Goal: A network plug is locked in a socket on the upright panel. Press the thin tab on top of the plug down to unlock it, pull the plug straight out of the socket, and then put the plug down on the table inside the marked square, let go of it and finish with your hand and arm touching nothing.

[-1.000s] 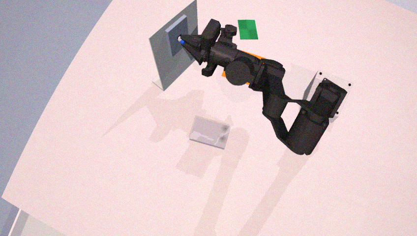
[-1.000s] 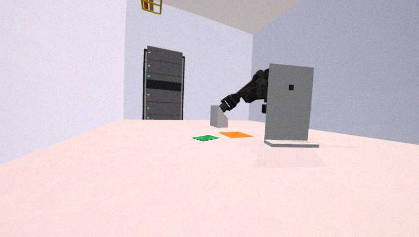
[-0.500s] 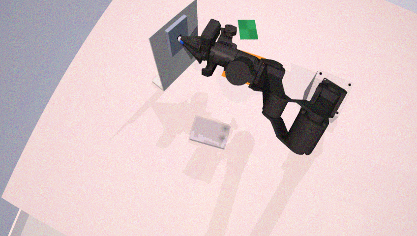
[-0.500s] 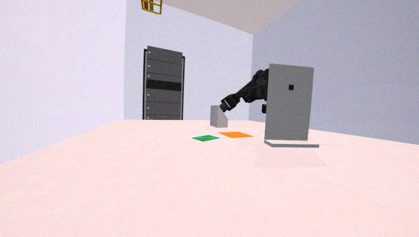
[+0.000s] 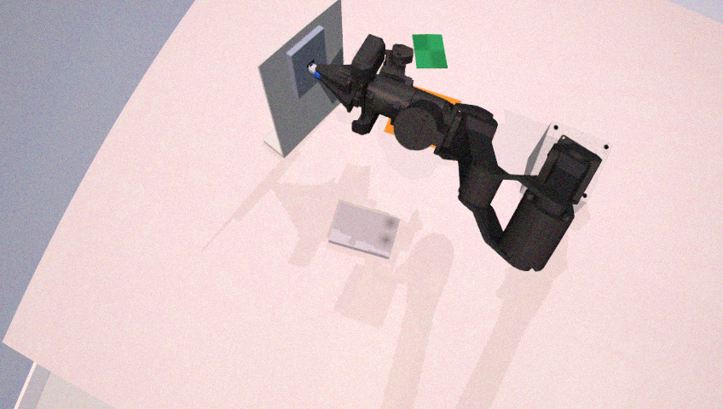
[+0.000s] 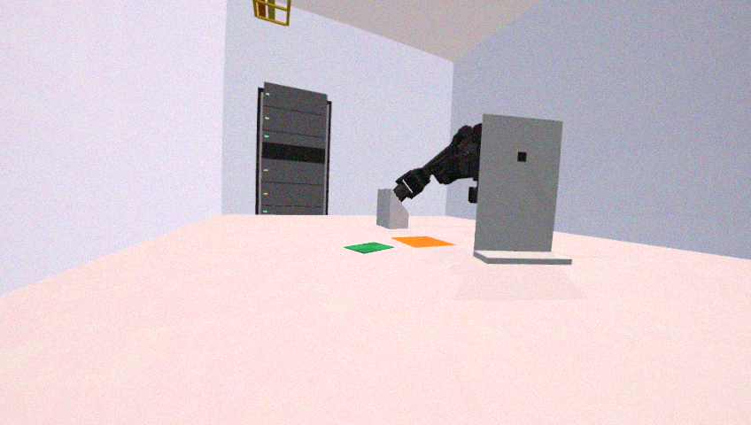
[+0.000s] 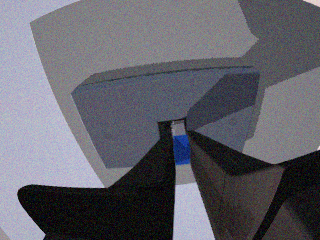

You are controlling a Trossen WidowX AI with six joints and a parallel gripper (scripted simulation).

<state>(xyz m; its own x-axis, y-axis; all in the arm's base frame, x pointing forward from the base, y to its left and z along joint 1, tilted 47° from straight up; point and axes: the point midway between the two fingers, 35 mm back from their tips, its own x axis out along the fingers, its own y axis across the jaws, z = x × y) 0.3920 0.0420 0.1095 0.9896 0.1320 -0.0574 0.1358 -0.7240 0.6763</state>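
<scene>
Right now the orange marked square is 150 mm behind my gripper tip, 120 mm to the right of it and 200 mm below it. Round my gripper tip: upright grey panel 30 mm ahead, 10 mm to the right, 70 mm below; network plug right at my gripper tip; flat grey plate 160 mm behind, 130 mm to the left, 190 mm below.
</scene>
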